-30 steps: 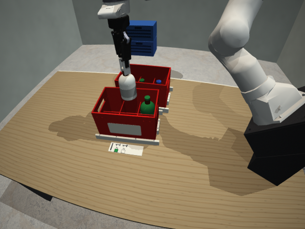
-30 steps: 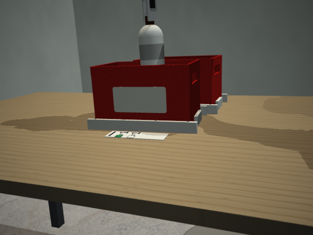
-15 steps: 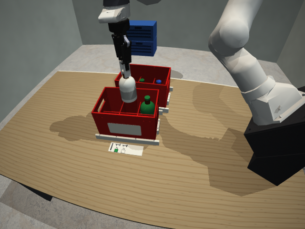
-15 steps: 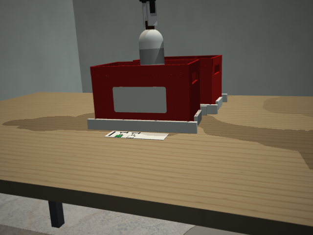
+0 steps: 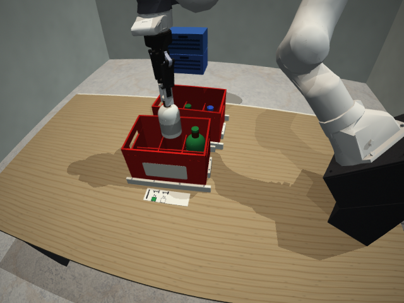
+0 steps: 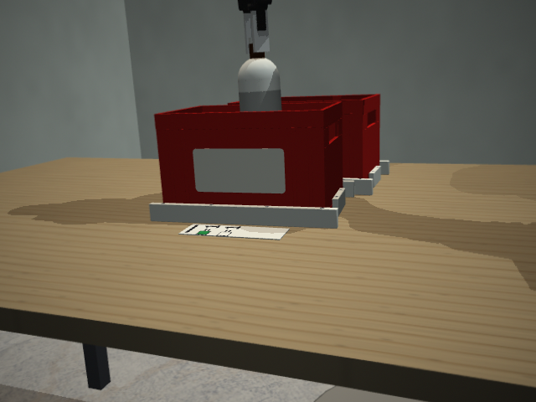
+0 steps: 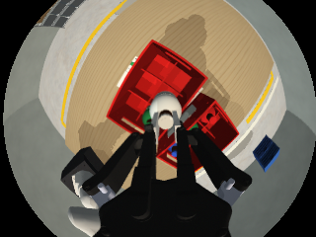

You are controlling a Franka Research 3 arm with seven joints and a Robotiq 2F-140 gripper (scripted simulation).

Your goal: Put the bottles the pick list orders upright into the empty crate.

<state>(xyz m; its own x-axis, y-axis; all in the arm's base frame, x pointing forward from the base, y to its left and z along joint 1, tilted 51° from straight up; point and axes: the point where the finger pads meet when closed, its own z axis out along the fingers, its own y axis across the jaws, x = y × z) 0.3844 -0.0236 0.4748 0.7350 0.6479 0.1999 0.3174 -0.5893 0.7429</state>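
My gripper is now 8 cm above the white-label bottle. The rest, counted from my hand: blue-capped bottle (16 cm behind, 9 cm to the right, 21 cm below); pick list (5 cm ahead, 18 cm to the left, 30 cm below); red-capped bottle (16 cm to the right, 21 cm below).
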